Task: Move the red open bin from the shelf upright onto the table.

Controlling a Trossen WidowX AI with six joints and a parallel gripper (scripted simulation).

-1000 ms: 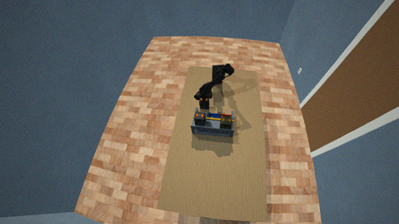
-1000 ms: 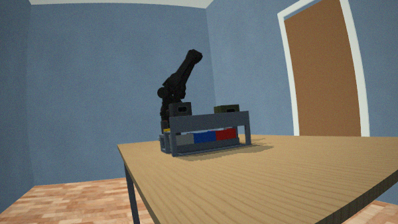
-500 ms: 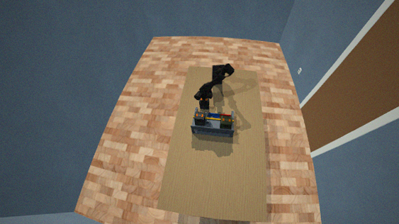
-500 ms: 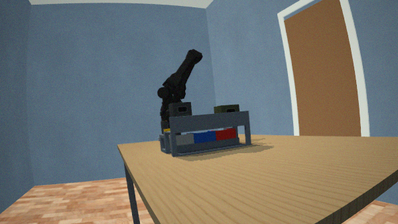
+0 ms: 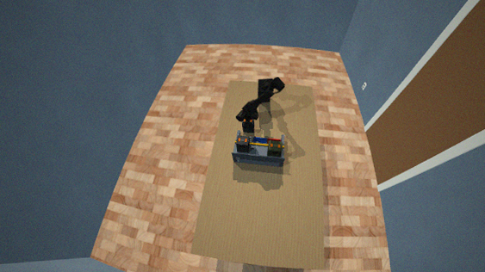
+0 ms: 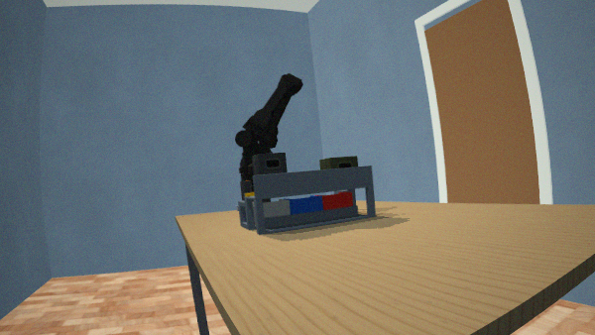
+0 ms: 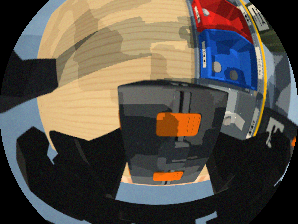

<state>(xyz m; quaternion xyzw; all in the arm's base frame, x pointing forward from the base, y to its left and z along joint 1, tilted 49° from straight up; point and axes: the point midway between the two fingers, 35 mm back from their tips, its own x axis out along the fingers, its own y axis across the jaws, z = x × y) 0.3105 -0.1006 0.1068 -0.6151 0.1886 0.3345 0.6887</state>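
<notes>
Right now my hand is 10 cm short of the red bin, 25 cm to the right of it and 10 cm above it. Round my hand: blue bin: 12 cm ahead, 14 cm to the left, 10 cm below; then grey bin: 14 cm ahead, 3 cm to the left, 10 cm below.
</notes>
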